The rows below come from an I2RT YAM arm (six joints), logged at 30 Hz.
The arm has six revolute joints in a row. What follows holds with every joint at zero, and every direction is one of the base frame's. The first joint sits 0.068 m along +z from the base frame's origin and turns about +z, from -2.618 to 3.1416 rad. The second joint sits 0.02 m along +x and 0.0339 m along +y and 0.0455 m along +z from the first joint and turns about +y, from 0 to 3.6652 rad. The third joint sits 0.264 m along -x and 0.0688 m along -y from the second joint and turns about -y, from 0 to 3.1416 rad. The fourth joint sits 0.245 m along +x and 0.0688 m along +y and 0.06 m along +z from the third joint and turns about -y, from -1.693 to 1.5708 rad. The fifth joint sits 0.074 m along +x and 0.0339 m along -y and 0.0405 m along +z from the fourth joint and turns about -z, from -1.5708 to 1.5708 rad. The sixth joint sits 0.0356 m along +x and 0.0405 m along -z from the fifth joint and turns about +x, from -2.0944 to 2.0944 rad. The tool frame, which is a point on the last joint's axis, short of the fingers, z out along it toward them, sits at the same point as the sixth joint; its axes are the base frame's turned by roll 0, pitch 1.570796 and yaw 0 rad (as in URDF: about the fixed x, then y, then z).
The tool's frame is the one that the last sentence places.
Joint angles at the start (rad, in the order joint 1, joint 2, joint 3, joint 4, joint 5, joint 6):
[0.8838 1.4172 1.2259 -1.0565 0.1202 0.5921]
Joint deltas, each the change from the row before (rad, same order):
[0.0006 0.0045 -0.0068 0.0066 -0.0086 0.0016]
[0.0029 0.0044 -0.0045 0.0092 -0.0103 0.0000]
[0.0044 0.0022 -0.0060 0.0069 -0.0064 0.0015]
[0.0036 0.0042 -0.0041 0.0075 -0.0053 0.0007]
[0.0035 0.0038 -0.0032 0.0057 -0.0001 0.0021]
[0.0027 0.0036 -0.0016 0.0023 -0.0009 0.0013]
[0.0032 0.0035 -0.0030 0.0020 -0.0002 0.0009]
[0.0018 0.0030 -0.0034 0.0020 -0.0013 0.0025]
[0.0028 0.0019 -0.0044 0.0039 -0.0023 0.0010]
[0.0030 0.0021 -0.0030 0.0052 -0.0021 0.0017]
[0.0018 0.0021 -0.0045 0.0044 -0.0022 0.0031]
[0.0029 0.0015 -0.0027 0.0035 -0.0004 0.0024]
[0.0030 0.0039 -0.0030 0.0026 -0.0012 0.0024]
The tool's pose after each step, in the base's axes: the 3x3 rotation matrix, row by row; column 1 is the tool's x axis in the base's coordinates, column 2 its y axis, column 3 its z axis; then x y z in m. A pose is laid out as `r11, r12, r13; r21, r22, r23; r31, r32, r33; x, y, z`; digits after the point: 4 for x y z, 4 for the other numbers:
-0.9166, -0.2821, 0.2832; -0.2415, 0.9554, 0.1700; -0.3186, 0.0874, -0.9439; 0.1723, 0.2041, 0.2802
-0.9175, -0.2873, 0.2752; -0.2451, 0.9531, 0.1778; -0.3134, 0.0956, -0.9448; 0.1723, 0.2058, 0.2781
-0.9180, -0.2915, 0.2688; -0.2487, 0.9513, 0.1822; -0.3088, 0.1004, -0.9458; 0.1715, 0.2071, 0.2760
-0.9183, -0.2954, 0.2637; -0.2521, 0.9497, 0.1860; -0.3053, 0.1043, -0.9465; 0.1712, 0.2086, 0.2740
-0.9183, -0.2967, 0.2622; -0.2536, 0.9493, 0.1860; -0.3040, 0.1043, -0.9469; 0.1711, 0.2099, 0.2724
-0.9187, -0.2981, 0.2593; -0.2556, 0.9489, 0.1851; -0.3012, 0.1038, -0.9479; 0.1709, 0.2109, 0.2711
-0.9190, -0.3000, 0.2559; -0.2588, 0.9485, 0.1827; -0.2975, 0.1017, -0.9493; 0.1705, 0.2118, 0.2694
-0.9202, -0.2995, 0.2520; -0.2592, 0.9488, 0.1807; -0.2932, 0.1010, -0.9507; 0.1702, 0.2124, 0.2677
-0.9206, -0.3015, 0.2483; -0.2617, 0.9480, 0.1811; -0.2900, 0.1017, -0.9516; 0.1697, 0.2131, 0.2661
-0.9206, -0.3032, 0.2462; -0.2630, 0.9472, 0.1832; -0.2888, 0.1039, -0.9517; 0.1693, 0.2141, 0.2649
-0.9217, -0.3024, 0.2429; -0.2625, 0.9474, 0.1834; -0.2855, 0.1053, -0.9526; 0.1691, 0.2146, 0.2632
-0.9219, -0.3029, 0.2416; -0.2631, 0.9471, 0.1838; -0.2845, 0.1059, -0.9528; 0.1686, 0.2154, 0.2622
-0.9227, -0.3035, 0.2377; -0.2646, 0.9470, 0.1820; -0.2803, 0.1050, -0.9541; 0.1682, 0.2163, 0.2604

